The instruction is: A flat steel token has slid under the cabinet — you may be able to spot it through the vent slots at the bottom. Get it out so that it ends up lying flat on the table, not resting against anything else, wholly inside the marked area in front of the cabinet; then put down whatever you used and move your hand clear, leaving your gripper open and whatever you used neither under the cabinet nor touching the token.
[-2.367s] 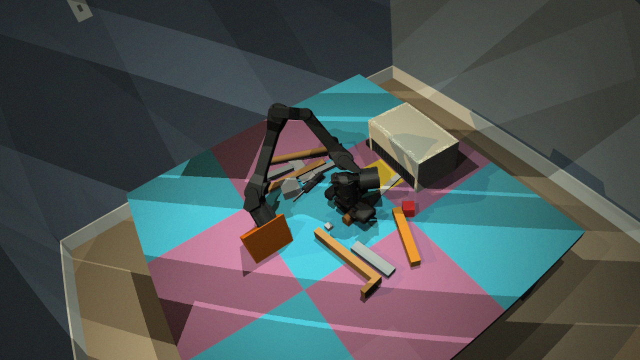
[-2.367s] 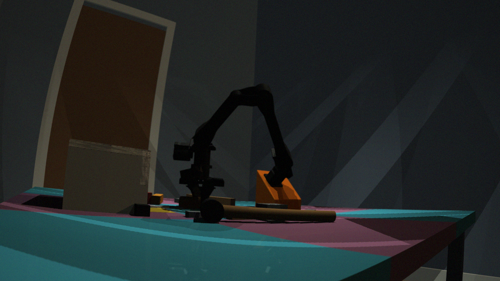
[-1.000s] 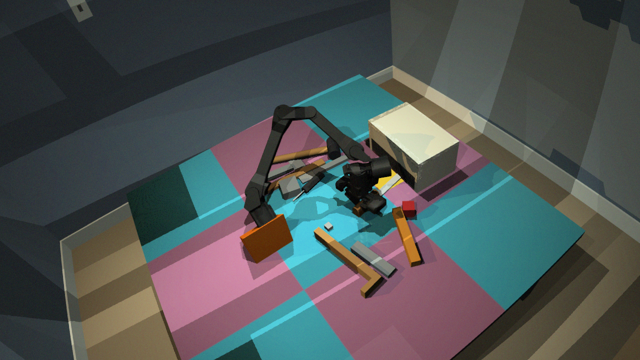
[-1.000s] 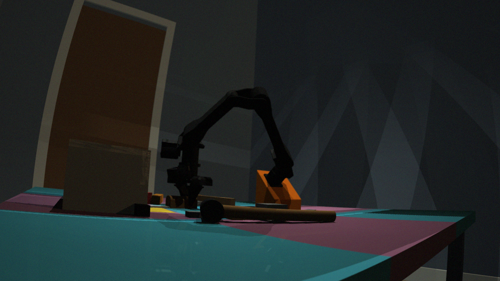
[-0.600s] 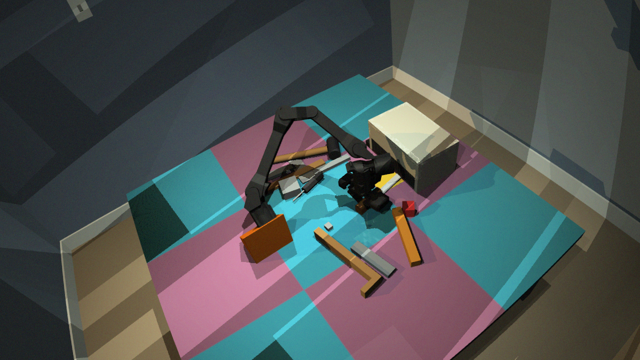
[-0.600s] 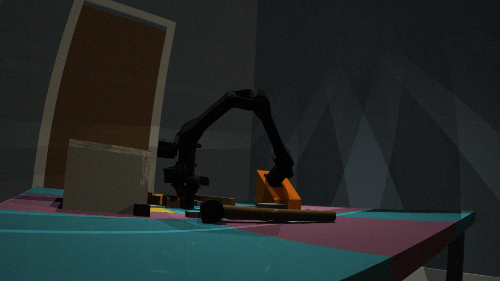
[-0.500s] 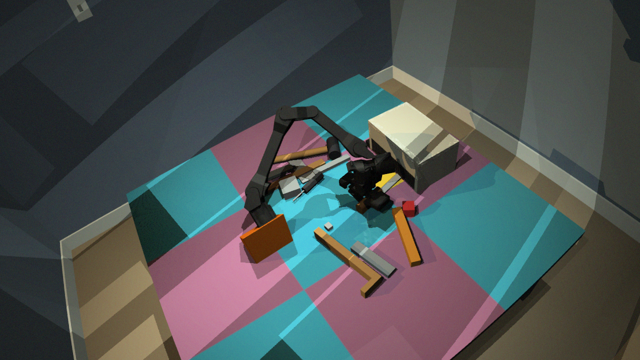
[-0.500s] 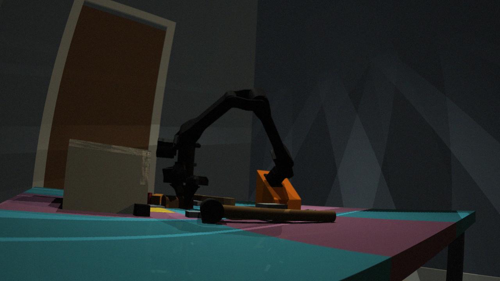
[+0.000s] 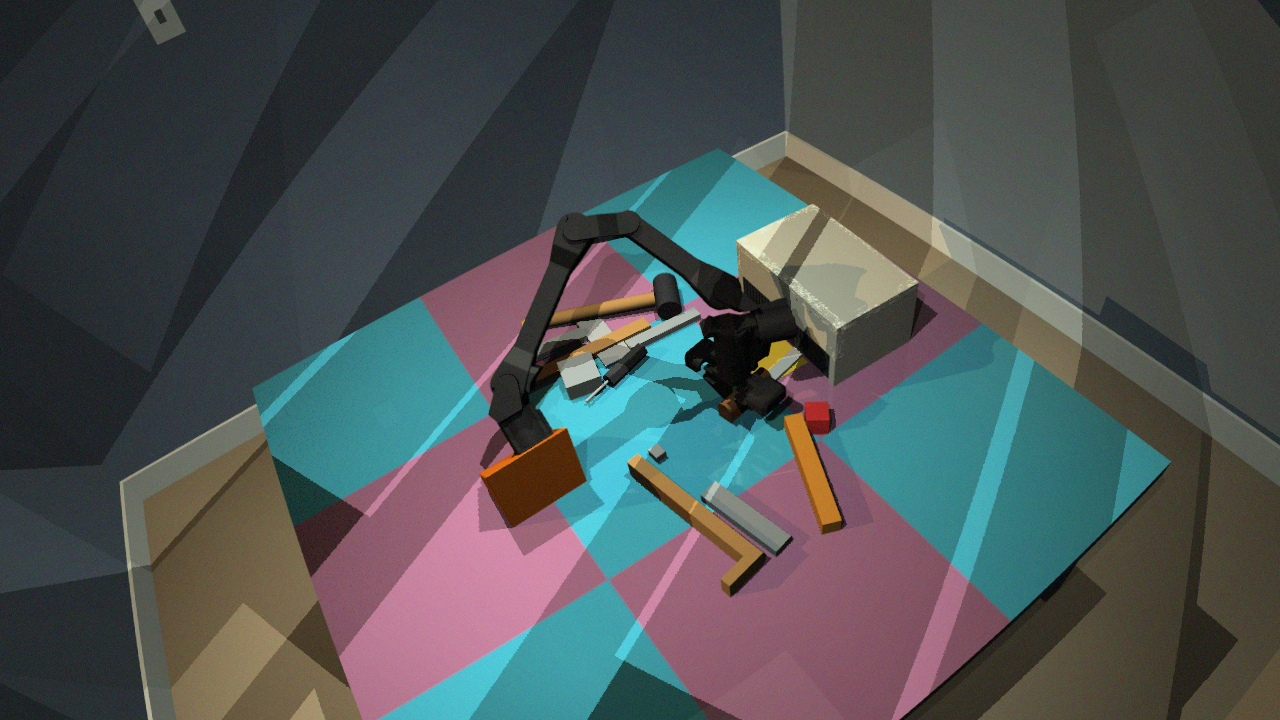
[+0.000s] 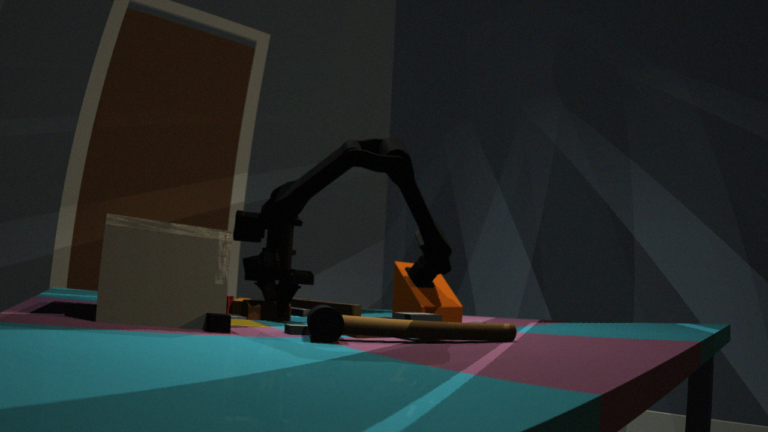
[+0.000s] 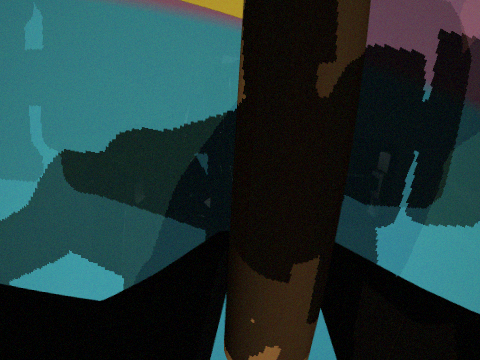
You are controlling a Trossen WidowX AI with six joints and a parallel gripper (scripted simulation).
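Now: the small grey cube 17 cm behind my gripper tip and 1 cm to the left of it. Also, from my gripper tip: orange bar 19 cm to the right, 1 cm above; then grey bar 14 cm behind, 19 cm to the right; then red cube 8 cm ahead, 12 cm to the right, 1 cm above.
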